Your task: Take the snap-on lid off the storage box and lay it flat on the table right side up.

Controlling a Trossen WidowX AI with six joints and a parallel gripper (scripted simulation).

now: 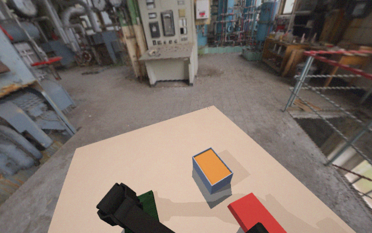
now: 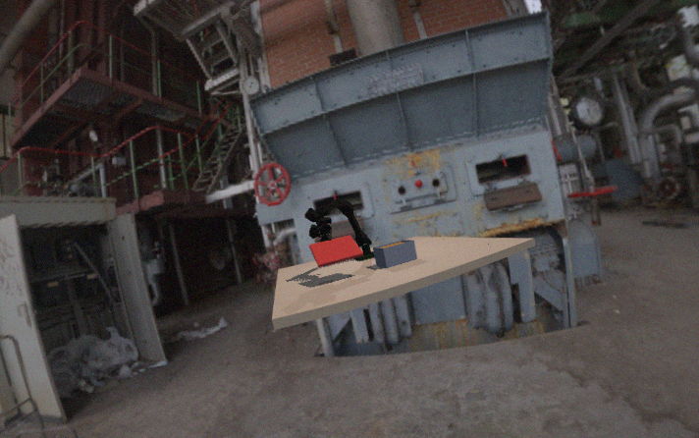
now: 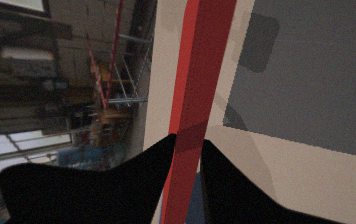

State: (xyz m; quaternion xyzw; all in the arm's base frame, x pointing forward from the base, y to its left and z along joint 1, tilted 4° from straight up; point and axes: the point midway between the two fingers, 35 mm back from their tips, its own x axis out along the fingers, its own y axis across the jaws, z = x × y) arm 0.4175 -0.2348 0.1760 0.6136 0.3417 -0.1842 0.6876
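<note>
Now: gripper tip 7 cm short of the red lid, 2 cm to the right of it and 4 cm above it. From my gripper tip the other things lie so: storage box: 1 cm behind, 34 cm to the left, 14 cm below.
</note>
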